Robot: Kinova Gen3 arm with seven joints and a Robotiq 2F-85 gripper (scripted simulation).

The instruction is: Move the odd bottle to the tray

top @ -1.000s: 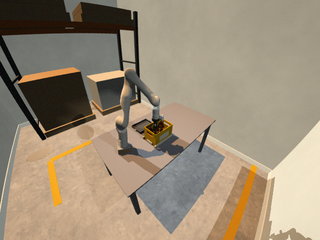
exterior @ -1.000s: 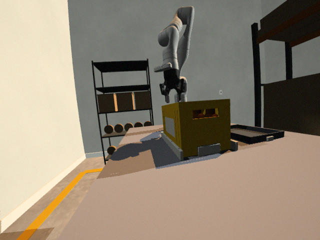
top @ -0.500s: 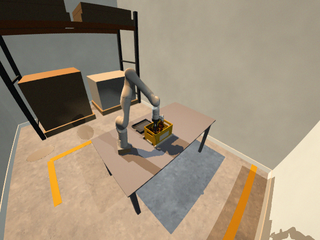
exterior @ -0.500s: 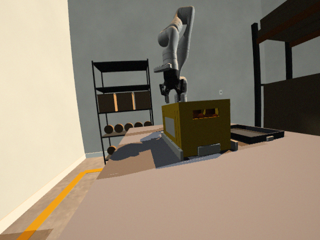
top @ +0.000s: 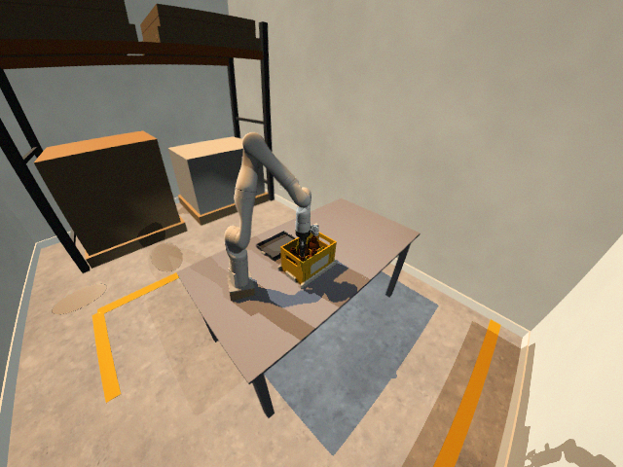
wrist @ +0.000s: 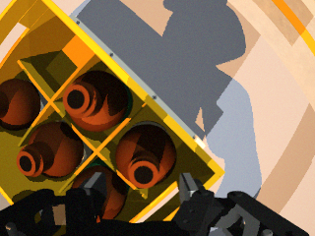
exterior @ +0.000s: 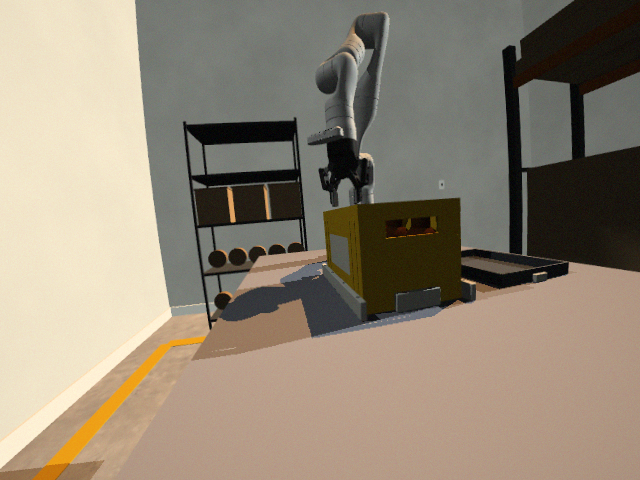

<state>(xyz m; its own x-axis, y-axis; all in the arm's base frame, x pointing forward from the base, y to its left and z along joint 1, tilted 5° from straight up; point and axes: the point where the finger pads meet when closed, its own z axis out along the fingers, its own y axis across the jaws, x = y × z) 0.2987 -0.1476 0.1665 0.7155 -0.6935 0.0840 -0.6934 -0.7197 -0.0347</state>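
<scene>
The brown bottle is 11 cm below my hand. Round my hand: dark tray: 33 cm to the left, 19 cm below, 9 cm ahead; yellow crate: 12 cm below, 9 cm ahead, 4 cm to the left.
</scene>
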